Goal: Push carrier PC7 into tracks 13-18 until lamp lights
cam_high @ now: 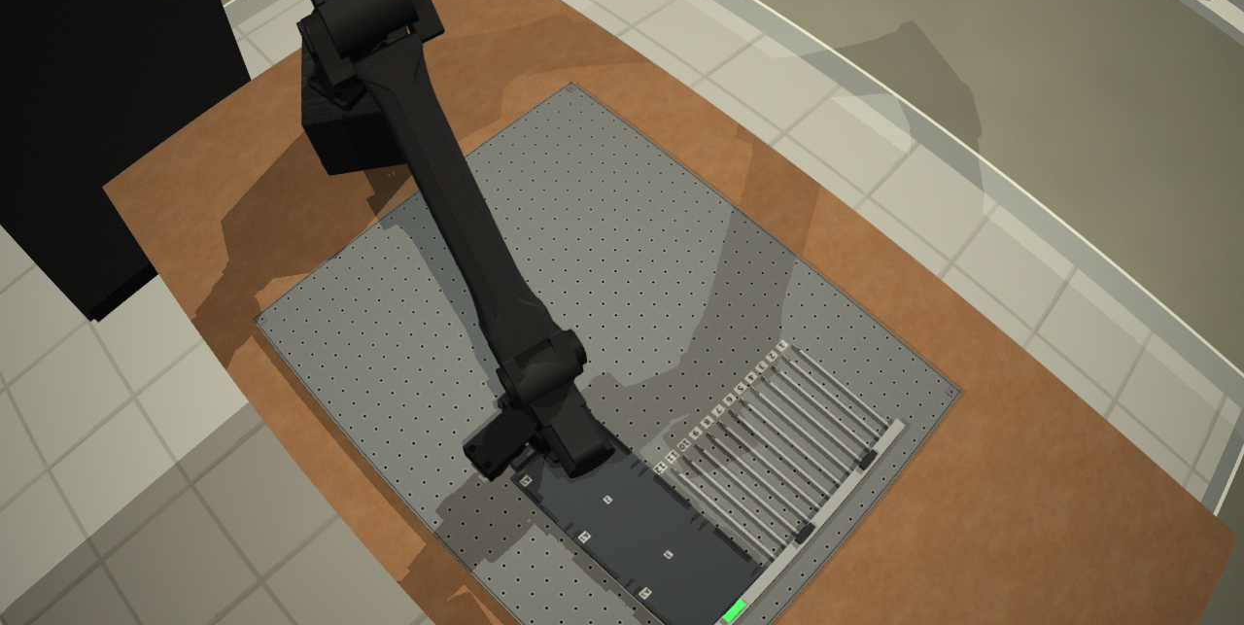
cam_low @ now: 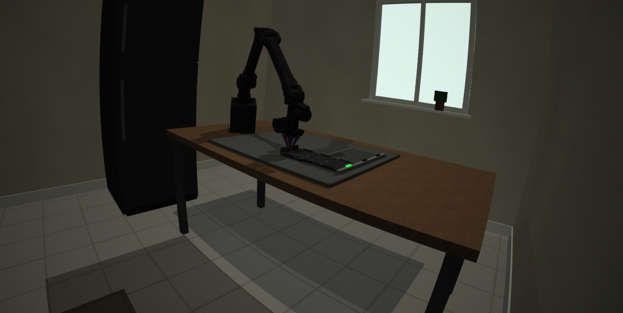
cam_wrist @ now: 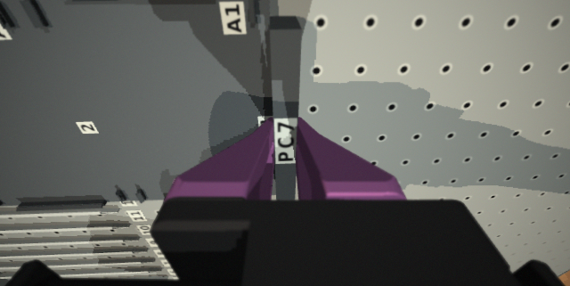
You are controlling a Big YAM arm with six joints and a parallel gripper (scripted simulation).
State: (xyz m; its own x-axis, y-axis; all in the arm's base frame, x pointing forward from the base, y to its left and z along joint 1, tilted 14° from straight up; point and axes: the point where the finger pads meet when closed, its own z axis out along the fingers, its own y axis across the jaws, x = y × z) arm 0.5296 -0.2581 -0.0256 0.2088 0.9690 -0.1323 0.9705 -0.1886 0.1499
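My gripper is now 16 cm short of the carrier PC7, 3 cm to the left of it and 1 cm above it.
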